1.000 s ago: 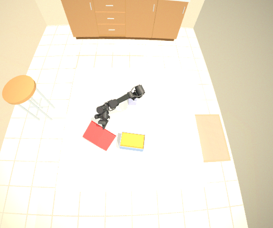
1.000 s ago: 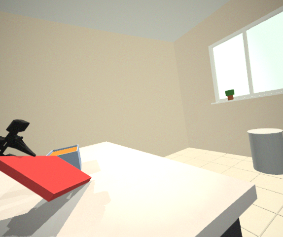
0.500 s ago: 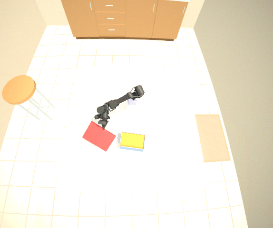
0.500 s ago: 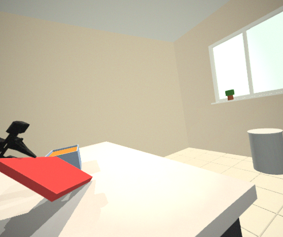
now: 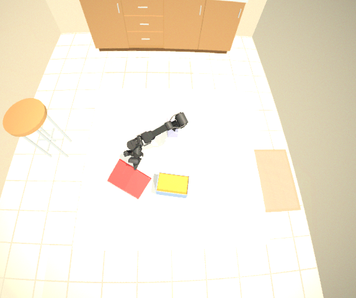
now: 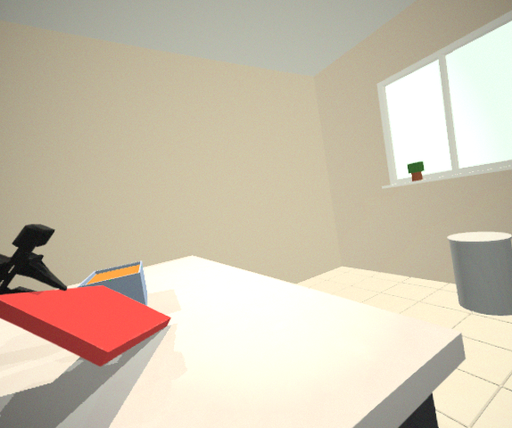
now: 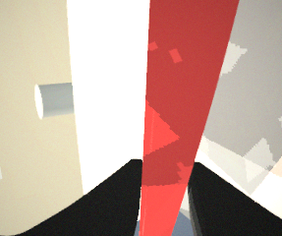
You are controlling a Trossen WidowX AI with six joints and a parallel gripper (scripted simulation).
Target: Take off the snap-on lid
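Right now my gripper tip is 60 mm short of the red lid, 40 mm to the left of it and 40 mm above it. Round my gripper tip: storage box (60 mm ahead, 250 mm to the left, 70 mm below).
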